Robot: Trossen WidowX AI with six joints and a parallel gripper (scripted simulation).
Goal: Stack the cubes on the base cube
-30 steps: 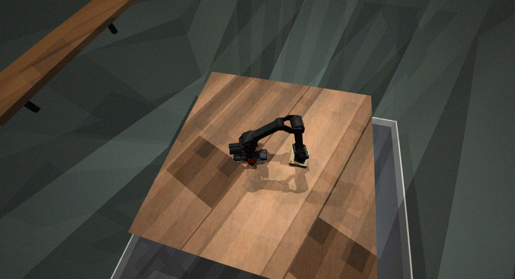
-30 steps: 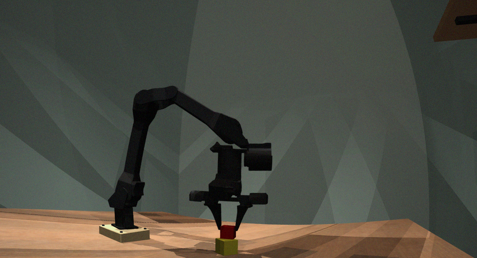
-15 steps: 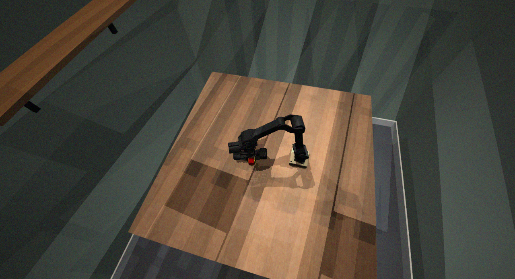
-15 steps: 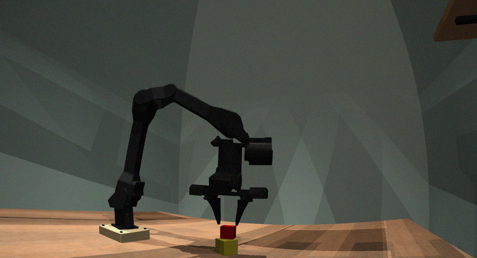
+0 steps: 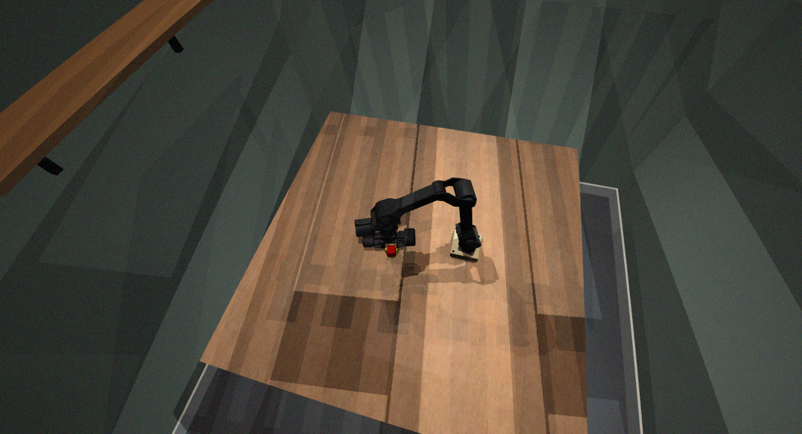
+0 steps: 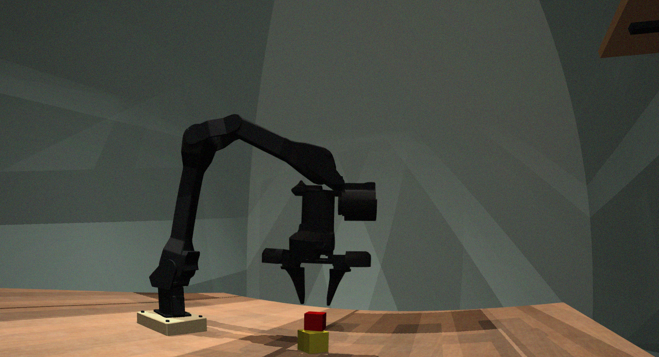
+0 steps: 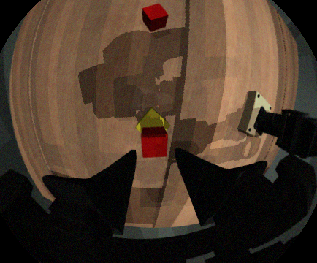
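My gripper tip is 1 cm short of the yellow cube, 1 cm to the left of it and 7 cm above it.
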